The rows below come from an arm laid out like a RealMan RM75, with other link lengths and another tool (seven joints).
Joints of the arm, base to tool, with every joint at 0 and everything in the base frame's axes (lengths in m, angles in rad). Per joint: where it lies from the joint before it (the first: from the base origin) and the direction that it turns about. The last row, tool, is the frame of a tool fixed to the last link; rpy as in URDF.
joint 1: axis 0 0 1 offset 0 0 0.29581
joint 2: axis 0 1 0 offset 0 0 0
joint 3: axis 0 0 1 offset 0 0 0.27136
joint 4: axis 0 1 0 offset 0 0 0
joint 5: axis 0 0 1 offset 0 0 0.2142
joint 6: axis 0 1 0 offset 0 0 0
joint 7: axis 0 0 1 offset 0 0 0.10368
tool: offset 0.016 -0.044 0.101 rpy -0.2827 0 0.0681
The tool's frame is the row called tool.
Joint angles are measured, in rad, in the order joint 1, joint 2, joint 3, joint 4, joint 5, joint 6, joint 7. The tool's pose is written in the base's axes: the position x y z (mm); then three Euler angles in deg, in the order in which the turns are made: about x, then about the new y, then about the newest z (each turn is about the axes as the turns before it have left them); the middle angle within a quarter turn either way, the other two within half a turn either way. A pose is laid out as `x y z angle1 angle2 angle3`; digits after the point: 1 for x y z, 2 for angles.
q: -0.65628 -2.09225 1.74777 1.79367 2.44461 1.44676 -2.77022
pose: -32.0 377.8 -27.1 -177.96 -4.18 -10.04
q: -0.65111 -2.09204 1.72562 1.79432 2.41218 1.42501 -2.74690
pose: -26.1 379.7 -23.7 -177.95 -1.82 -9.42
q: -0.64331 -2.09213 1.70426 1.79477 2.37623 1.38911 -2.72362
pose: -18.4 382.5 -19.3 -177.59 1.27 -8.76
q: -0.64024 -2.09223 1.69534 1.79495 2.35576 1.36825 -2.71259
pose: -13.5 383.6 -17.3 -177.45 3.00 -8.34
